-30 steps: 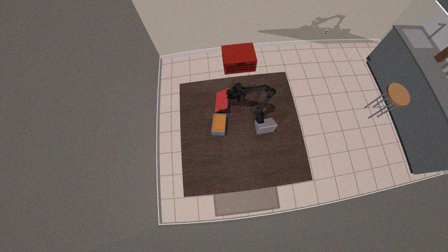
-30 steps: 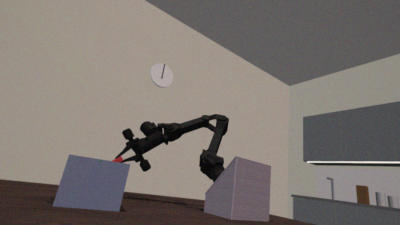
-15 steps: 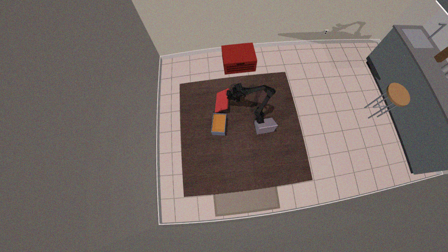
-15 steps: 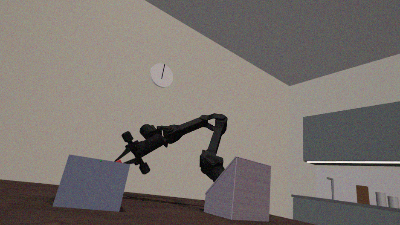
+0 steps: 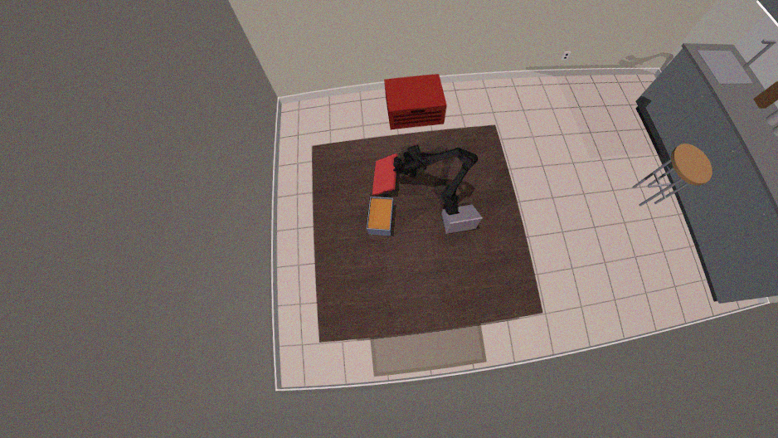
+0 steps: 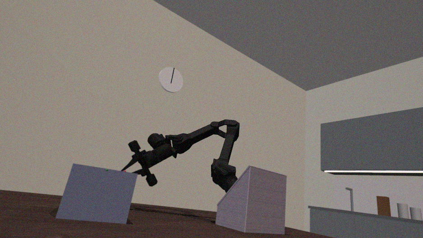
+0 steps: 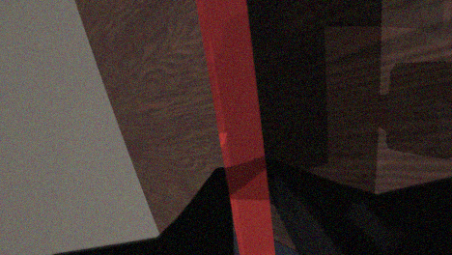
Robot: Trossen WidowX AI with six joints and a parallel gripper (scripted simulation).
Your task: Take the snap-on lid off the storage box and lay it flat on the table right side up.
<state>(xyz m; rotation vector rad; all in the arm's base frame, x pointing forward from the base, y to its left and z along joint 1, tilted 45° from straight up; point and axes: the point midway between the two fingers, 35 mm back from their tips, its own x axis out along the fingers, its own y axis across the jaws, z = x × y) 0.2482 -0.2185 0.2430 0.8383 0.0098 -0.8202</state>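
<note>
The red lid is 60 mm ahead of my gripper tip, 50 mm below it and 20 mm to the right of it. From my gripper tip the other things lie so: blue-grey storage box 250 mm to the left, 140 mm ahead, 60 mm below.
</note>
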